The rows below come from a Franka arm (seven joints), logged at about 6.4 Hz.
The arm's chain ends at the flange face. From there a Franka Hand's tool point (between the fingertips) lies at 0.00 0.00 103.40 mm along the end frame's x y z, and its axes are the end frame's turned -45 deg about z.
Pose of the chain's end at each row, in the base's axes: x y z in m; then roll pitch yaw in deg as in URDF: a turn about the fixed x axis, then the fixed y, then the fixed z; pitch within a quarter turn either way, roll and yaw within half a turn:
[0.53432 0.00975 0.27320 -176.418 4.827 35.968]
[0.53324 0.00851 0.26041 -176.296 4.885 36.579]
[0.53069 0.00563 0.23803 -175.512 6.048 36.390]
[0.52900 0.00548 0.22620 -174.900 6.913 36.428]
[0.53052 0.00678 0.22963 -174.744 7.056 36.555]
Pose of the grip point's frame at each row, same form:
[0.52350 0.00988 0.17037 -174.057 0.887 80.863]
[0.52220 0.00864 0.15760 -173.930 0.842 81.466]
[0.51715 0.00570 0.13552 -172.556 1.116 81.225]
[0.51357 0.00551 0.12396 -171.515 1.301 81.216]
[0.51472 0.00686 0.12744 -171.304 1.294 81.329]

